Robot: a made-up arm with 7 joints. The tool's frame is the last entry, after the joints.
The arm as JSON. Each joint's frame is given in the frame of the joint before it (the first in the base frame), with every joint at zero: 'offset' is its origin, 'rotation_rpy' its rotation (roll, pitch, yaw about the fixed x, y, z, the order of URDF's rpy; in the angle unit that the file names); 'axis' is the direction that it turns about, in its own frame. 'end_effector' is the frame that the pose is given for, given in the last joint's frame.
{
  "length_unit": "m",
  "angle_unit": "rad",
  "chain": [
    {
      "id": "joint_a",
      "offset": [
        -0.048,
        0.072,
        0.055
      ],
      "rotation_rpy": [
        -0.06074,
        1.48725,
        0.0
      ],
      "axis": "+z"
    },
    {
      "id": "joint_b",
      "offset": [
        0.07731,
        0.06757,
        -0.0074
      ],
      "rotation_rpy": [
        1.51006,
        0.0,
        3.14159
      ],
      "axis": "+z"
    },
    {
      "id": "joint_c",
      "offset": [
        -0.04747,
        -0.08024,
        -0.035
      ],
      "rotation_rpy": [
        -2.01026,
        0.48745,
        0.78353
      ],
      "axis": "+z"
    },
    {
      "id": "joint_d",
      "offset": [
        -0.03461,
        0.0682,
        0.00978
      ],
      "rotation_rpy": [
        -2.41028,
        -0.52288,
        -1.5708
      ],
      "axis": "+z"
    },
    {
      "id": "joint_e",
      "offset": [
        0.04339,
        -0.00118,
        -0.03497
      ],
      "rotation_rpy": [
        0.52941,
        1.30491,
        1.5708
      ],
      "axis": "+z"
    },
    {
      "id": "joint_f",
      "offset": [
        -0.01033,
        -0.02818,
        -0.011
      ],
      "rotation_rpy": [
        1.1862,
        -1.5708,
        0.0
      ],
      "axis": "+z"
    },
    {
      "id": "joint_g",
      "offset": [
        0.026,
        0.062,
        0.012
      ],
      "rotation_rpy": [
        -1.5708,
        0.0,
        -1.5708
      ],
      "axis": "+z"
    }
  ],
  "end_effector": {
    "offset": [
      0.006,
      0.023,
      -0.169
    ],
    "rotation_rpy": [
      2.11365,
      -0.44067,
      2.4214
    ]
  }
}
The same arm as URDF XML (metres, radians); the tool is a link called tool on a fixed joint. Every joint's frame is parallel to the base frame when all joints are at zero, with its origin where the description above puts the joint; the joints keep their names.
<robot name="arm">
  <link name="base"/>
  <link name="link1"/>
  <link name="link2"/>
  <link name="link3"/>
  <link name="link4"/>
  <link name="link5"/>
  <link name="link6"/>
  <link name="link7"/>
  <link name="tool"/>
  <joint name="joint_a" type="continuous">
    <parent link="base"/>
    <child link="link1"/>
    <origin xyz="-0.048 0.072 0.055"/>
    <axis xyz="0.994674 0.060698 0.083298"/>
  </joint>
  <joint name="joint_b" type="continuous">
    <parent link="link1"/>
    <child link="link2"/>
    <origin xyz="-0.005 0.067 -0.078"/>
    <axis xyz="0 1 0"/>
  </joint>
  <joint name="joint_c" type="continuous">
    <parent link="link2"/>
    <child link="link3"/>
    <origin xyz="-0.076 -0.035 -0.054"/>
    <axis xyz="0.563804 -0.375903 -0.735406"/>
  </joint>
  <joint name="joint_d" type="continuous">
    <parent link="link3"/>
    <child link="link4"/>
    <origin xyz="-0.055 -0.042 -0.034"/>
    <axis xyz="0.238991 0.226792 0.944166"/>
  </joint>
  <joint name="joint_e" type="continuous">
    <parent link="link4"/>
    <child link="link5"/>
    <origin xyz="0.027 0.013 -0.047"/>
    <axis xyz="0 1 0"/>
  </joint>
  <joint name="joint_f" type="continuous">
    <parent link="link5"/>
    <child link="link6"/>
    <origin xyz="0.03 -0.011 -0.001"/>
    <axis xyz="1 0 0"/>
  </joint>
  <joint name="joint_g" type="continuous">
    <parent link="link6"/>
    <child link="link7"/>
    <origin xyz="0.012 0.026 0.062"/>
    <axis xyz="0 1 0"/>
  </joint>
  <joint name="tool_fixed" type="fixed">
    <parent link="link7"/>
    <child link="tool"/>
    <origin xyz="-0.023 -0.169 -0.006" rpy="-2.1462 -0.7476 2.5208"/>
  </joint>
</robot>

